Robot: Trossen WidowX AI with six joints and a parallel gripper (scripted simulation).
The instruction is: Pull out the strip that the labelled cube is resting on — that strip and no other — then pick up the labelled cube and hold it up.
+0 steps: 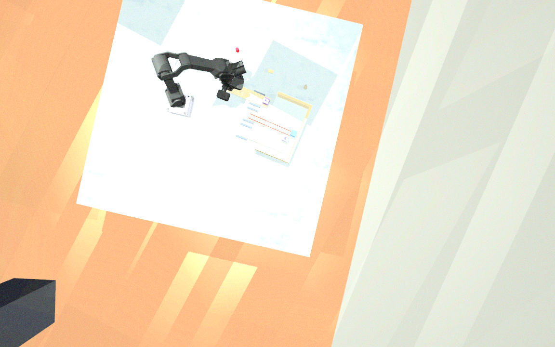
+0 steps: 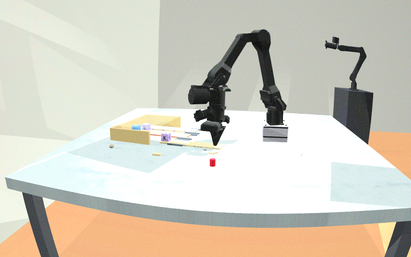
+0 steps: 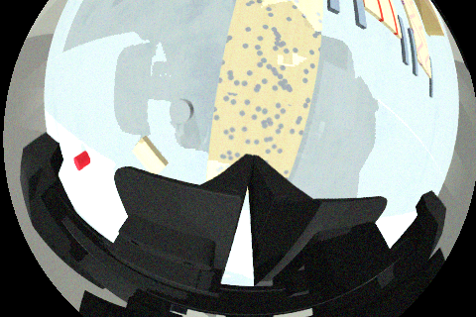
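My gripper tip is now 40 mm short of the grey disc and 40 mm to the right of it. Round my gripper tip: cream dotted strip 90 mm ahead, 30 mm to the right; then red cylinder 20 mm ahead, 200 mm to the left, 10 mm above.
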